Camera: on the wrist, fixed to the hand. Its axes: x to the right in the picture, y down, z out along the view.
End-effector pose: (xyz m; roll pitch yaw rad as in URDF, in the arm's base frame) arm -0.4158 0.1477 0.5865 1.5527 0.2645 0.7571
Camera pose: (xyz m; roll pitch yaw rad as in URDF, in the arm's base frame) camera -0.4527 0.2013 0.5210 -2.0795 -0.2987 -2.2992
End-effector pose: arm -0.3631 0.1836 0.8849 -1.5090 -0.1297 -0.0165
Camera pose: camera -0.3448 0.1143 0.9431 0.9937 0.1577 3.0400
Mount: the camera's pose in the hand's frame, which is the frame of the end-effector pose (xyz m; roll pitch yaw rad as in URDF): 0.0268 -0.0594 -0.0654 -0.5017 -0.0821 3.1079
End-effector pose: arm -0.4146 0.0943 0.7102 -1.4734 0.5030 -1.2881
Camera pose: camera -0.4690 0.0276 0.7435 1.0153 -0.4756 1.7579
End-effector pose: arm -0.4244 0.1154 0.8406 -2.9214 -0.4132 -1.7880
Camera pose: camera -0.3804 0.1121 0.9217 2.4258 0.5006 1.3705
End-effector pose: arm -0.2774 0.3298 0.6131 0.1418 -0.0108 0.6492
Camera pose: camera -0.2255 0.3070 0.5403 -0.6442 -0.0752 -2.5141
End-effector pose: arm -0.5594 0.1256 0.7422 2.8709 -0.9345 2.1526
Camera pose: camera -0.6097 0.0662 0.7918 2.9925 1.0024 -0.8880
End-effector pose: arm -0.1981 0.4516 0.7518 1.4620 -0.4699 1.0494
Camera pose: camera -0.2221 0.5275 0.7050 -1.9280 0.4261 -2.0066
